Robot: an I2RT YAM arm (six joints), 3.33 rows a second.
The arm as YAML. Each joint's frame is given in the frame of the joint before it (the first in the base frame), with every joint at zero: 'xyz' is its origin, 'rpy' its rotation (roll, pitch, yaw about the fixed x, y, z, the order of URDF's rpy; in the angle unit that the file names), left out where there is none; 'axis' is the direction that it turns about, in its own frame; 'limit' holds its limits. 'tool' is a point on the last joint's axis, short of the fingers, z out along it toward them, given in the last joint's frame.
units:
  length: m
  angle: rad
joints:
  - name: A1
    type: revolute
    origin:
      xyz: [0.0, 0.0, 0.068]
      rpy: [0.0, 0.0, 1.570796]
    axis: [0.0, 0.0, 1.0]
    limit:
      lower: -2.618
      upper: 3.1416
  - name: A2
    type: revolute
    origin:
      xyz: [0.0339, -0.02, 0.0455]
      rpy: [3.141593, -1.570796, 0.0]
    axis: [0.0, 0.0, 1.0]
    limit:
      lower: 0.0
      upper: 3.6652
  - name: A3
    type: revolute
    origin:
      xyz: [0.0, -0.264, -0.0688]
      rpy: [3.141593, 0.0, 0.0]
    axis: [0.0, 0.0, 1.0]
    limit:
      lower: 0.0
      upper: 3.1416
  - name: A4
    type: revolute
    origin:
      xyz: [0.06, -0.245, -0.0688]
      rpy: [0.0, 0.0, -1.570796]
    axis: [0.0, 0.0, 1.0]
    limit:
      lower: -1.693
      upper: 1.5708
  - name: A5
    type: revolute
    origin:
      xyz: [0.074, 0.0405, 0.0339]
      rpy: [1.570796, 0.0, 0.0]
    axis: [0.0, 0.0, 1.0]
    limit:
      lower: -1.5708
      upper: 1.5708
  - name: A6
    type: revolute
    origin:
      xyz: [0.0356, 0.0, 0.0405]
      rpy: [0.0, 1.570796, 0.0]
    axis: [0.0, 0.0, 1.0]
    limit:
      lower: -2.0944
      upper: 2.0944
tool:
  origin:
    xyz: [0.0, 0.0, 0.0]
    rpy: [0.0, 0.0, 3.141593]
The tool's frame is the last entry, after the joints.
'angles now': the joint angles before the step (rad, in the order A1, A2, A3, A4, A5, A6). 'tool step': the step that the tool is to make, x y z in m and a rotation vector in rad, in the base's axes. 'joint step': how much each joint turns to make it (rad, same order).
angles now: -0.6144 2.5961 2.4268 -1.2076 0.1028 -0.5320
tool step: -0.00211 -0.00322 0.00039 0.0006 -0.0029 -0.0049
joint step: -0.0076 -0.0004 0.0007 0.0012 -0.0027 -0.0022
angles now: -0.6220 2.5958 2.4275 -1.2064 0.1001 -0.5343
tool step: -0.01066 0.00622 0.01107 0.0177 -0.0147 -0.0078
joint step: -0.0038 -0.0874 -0.1194 0.0328 -0.0217 0.0084
